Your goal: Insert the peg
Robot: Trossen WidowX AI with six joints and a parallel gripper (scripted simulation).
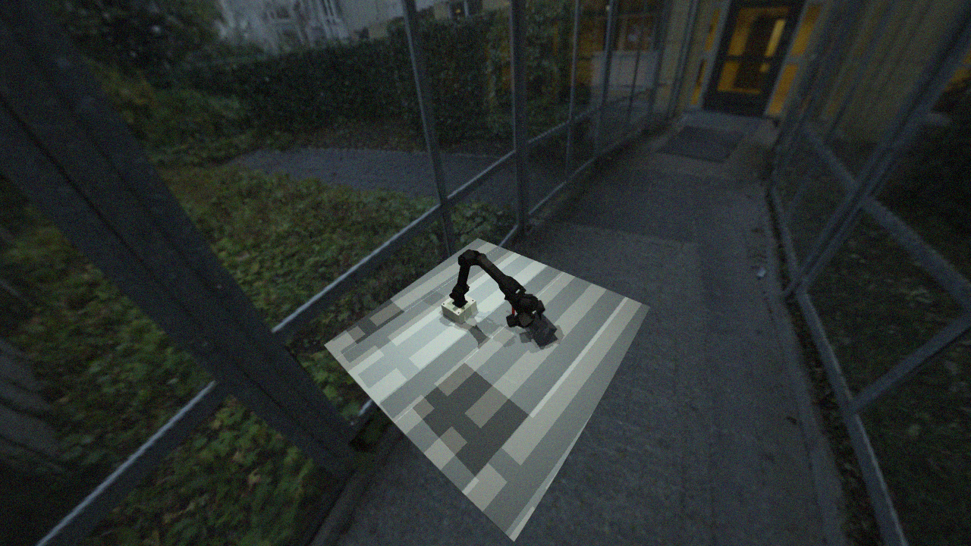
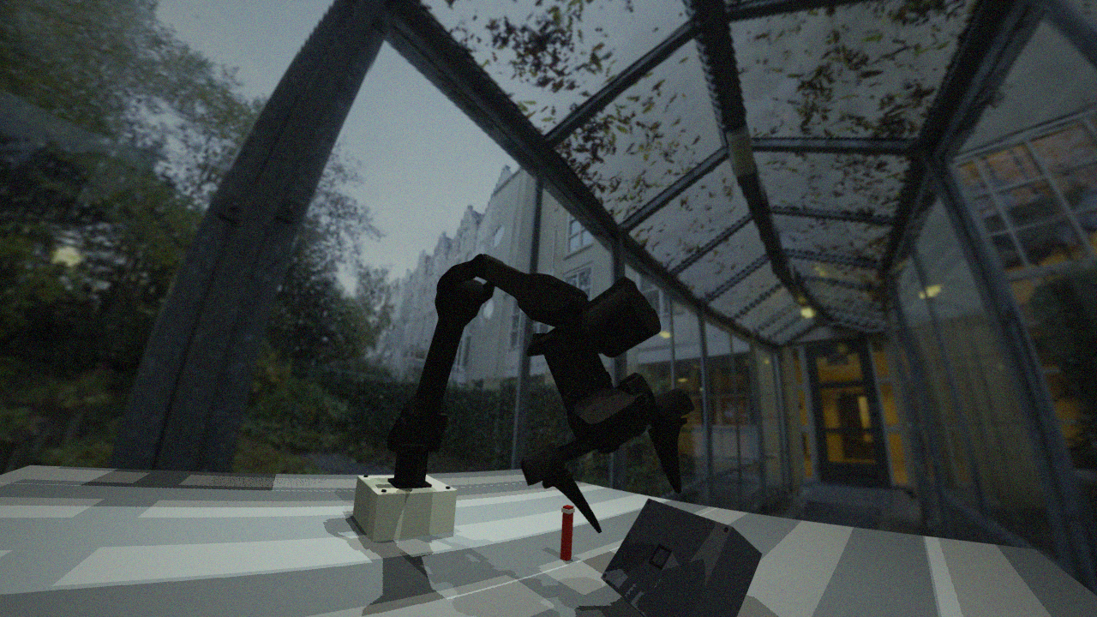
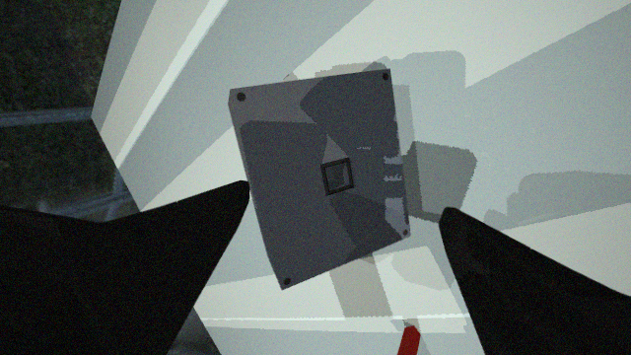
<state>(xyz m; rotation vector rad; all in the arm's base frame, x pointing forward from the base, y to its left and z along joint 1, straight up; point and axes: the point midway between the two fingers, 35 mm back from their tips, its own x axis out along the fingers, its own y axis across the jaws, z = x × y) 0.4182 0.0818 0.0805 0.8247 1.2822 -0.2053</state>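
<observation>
My gripper tip is now 180 mm past the red square peg, 70 mm to the right of it and 70 mm above it. The rest, counted from my gripper tip: grey sloped panel (60 mm below, 50 mm to the left, 20 mm ahead).
</observation>
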